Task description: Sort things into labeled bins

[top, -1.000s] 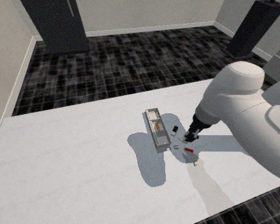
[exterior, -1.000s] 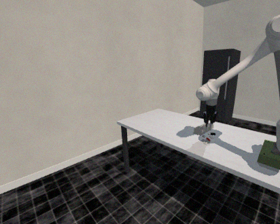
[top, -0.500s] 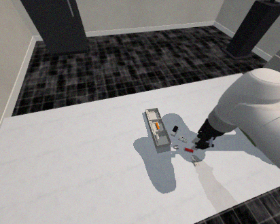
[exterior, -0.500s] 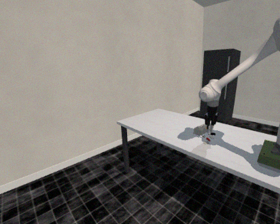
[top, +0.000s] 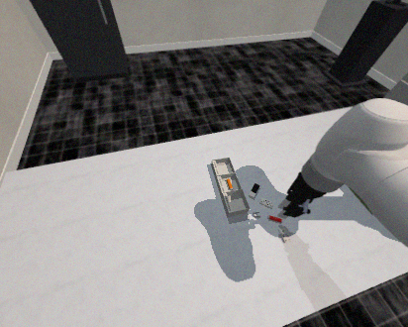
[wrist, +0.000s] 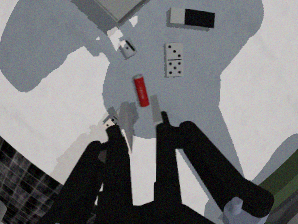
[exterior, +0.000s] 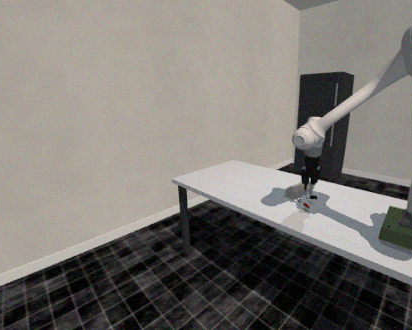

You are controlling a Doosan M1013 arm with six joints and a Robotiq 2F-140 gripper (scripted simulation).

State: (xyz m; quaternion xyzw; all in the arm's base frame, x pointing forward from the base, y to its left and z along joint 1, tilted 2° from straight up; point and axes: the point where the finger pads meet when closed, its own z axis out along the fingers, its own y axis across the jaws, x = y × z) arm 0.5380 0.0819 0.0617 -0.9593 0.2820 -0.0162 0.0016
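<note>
The red battery is 100 mm below my hand. From my hand the other things lie so: grey piece 100 mm below, 60 mm ahead, 40 mm to the right; then small black piece 130 mm to the right, 100 mm below, 30 mm ahead; then grey bin tray 180 mm to the right, 130 mm ahead, 90 mm below.
</note>
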